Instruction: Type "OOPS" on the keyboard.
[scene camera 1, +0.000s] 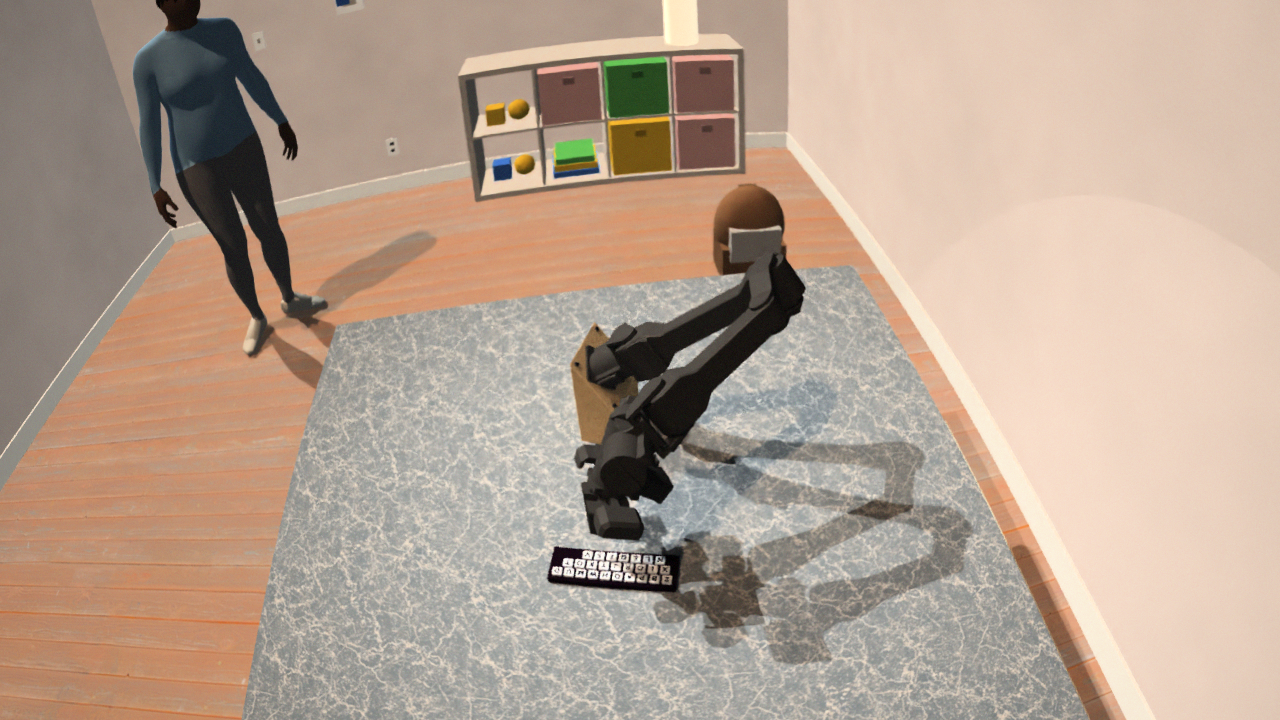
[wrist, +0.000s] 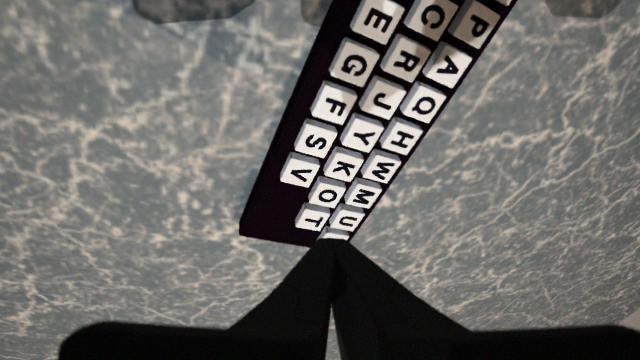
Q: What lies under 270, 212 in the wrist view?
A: A black keyboard.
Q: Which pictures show my gripper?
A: Scene camera 1 and the wrist view: all of them.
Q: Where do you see my gripper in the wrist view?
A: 330, 251
